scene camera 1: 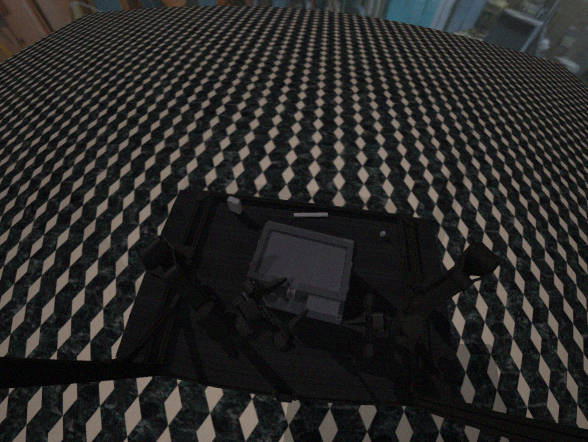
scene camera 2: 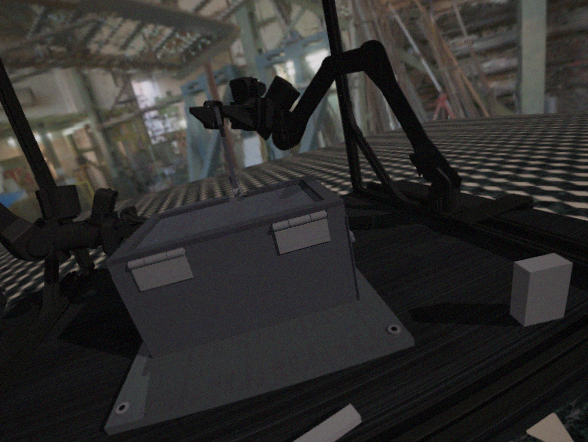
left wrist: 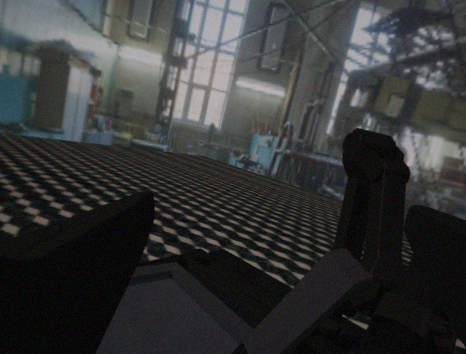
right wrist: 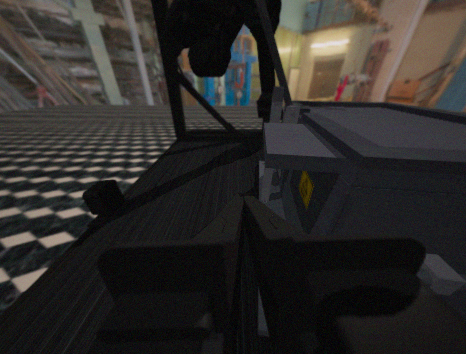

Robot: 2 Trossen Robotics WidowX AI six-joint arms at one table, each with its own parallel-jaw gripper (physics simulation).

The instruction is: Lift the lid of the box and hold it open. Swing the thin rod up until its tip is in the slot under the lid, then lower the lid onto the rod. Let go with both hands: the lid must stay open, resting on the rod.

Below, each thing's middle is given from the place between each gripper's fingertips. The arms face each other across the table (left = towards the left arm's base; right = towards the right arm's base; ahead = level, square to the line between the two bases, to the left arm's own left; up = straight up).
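Left gripper 2 cm to the right of the thin rod (left wrist: 337,276), 1 cm short of it and 9 cm above it. Going by its middle, the thin rod is nearer to my left gripper than to my right gripper. The lid (scene camera 1: 313,264), from my left hand, is 1 cm to the right, 13 cm ahead and 18 cm below.
Right gripper 16 cm to the right of the thin rod, 4 cm short of it and 11 cm below it. Counted from my right hand, the lid is 14 cm to the left, 16 cm ahead and 2 cm above.
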